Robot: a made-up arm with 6 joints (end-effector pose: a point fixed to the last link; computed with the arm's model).
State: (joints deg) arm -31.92 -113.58 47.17 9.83 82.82 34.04
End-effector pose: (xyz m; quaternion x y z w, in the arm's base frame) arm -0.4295 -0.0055 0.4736 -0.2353 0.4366 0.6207 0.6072
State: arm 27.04 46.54 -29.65 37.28 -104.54 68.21
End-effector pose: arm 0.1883 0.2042 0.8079 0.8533 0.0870 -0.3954 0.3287
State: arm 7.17 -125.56 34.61 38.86 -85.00 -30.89
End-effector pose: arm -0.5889 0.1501 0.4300 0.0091 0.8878 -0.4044 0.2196
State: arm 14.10 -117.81 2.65 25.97 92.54 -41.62
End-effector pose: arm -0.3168 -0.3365 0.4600 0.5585 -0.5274 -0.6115 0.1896
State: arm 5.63 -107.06 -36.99 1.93 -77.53 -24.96
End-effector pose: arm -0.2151 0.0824 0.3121 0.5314 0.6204 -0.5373 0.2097
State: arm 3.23 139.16 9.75 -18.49 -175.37 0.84
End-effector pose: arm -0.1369 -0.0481 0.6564 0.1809 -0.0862 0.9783 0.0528
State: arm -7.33 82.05 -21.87 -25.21 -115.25 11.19
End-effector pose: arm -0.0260 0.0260 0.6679 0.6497 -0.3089 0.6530 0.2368
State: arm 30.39 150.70 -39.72 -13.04 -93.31 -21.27
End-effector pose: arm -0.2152 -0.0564 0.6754 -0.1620 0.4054 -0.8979 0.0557
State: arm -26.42 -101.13 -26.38 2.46 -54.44 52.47
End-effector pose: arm -0.2559 0.2343 0.4020 0.2502 0.2953 -0.8442 0.3710
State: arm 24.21 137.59 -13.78 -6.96 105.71 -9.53
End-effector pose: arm 0.0749 -0.2391 0.9079 -0.0826 -0.6434 -0.6382 0.4146
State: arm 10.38 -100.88 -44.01 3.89 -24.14 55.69
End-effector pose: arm -0.3408 0.0555 0.4307 0.1214 0.4350 -0.6034 0.6572
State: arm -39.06 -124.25 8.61 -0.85 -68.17 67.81
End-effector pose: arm -0.2875 0.3855 0.5752 0.1419 0.2931 -0.8537 0.4063
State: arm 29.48 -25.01 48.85 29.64 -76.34 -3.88
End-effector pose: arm -0.0074 0.2366 0.0436 0.1717 0.2223 0.0142 0.9596
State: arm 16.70 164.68 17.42 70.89 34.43 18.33
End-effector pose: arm -0.1027 -0.0812 0.8871 0.1478 -0.7711 -0.2583 0.5629
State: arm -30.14 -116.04 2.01 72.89 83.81 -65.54
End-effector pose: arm -0.5241 -0.0554 0.4642 0.1779 -0.5237 -0.7435 0.3759
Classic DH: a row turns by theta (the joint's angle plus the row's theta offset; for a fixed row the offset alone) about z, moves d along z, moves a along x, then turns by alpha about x. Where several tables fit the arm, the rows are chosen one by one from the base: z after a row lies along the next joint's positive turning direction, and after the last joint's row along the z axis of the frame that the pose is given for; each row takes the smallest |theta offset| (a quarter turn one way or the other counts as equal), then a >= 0, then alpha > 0; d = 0 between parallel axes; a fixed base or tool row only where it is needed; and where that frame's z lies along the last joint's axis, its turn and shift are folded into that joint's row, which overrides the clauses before.
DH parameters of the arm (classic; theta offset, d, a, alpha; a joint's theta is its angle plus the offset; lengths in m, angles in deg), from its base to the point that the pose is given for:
base (fixed): -47.66 0 -0.1218 0
joint 1: 47.66 0.555 0 90
joint 2: -85.79 0.2442 0.315 70.6
joint 3: 16.25 -0.2647 0.0226 105.83
joint 4: 9.39 0.0097 -0.1101 -88.31
joint 5: -21.32 0.0588 0.2574 -112.3
joint 6: 87.9 -0.0318 0.0208 -95.11
tool (fixed): -22.4 0.0394 0 0

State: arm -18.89 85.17 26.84 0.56 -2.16 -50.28
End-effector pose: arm 0.3641 -0.1892 0.7861 -0.2558 -0.3186 -0.4158 0.8125
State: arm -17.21 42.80 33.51 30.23 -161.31 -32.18
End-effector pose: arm 0.2122 0.0331 0.7747 0.7206 -0.3299 0.3058 0.5276
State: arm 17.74 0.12 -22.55 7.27 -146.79 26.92
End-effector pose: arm 0.2401 0.0209 0.5706 0.9262 0.1749 -0.3257 0.0745
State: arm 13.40 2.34 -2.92 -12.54 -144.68 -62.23
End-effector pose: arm 0.0949 0.0711 0.5898 0.6930 0.1388 0.6138 0.3516
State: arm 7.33 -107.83 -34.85 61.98 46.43 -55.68
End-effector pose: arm -0.4205 -0.1613 0.5360 0.0023 -0.8125 -0.4261 0.3978
